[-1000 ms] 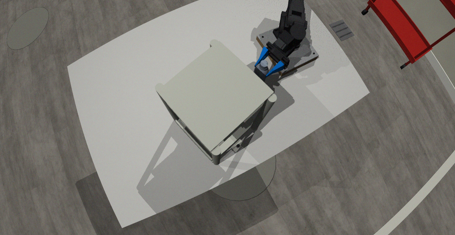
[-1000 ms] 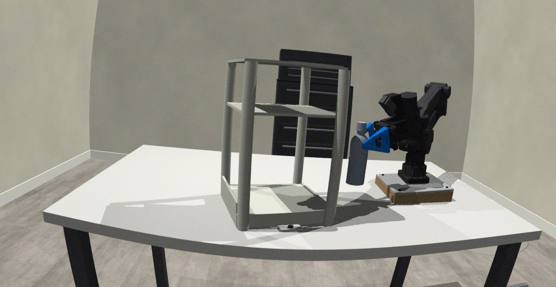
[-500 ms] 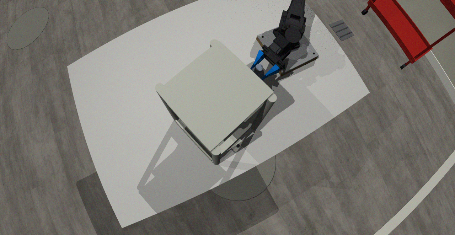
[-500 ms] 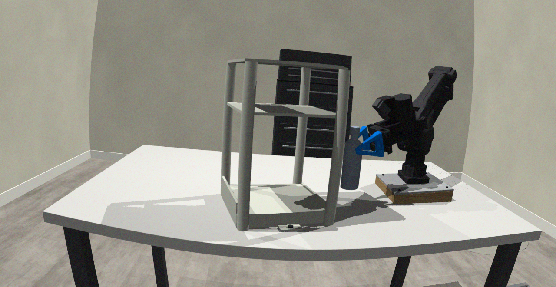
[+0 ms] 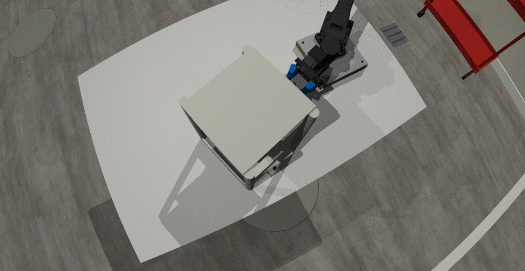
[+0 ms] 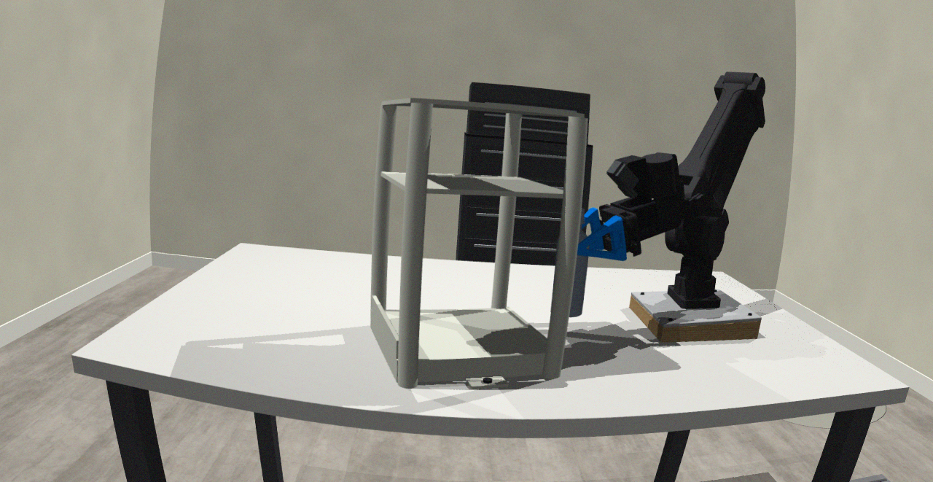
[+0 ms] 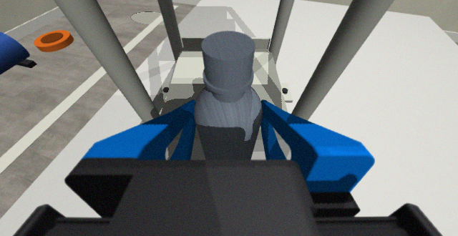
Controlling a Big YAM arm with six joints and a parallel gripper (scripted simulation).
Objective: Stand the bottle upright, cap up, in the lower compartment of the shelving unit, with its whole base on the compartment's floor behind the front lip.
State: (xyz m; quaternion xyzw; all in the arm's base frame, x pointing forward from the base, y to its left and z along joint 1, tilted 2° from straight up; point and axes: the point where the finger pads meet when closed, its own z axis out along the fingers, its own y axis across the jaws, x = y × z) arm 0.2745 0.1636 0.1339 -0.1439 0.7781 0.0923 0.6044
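The grey bottle lies right at my hand. The rest, counted from my hand: shelving unit 16 cm ahead, 6 cm to the left, 2 cm above.
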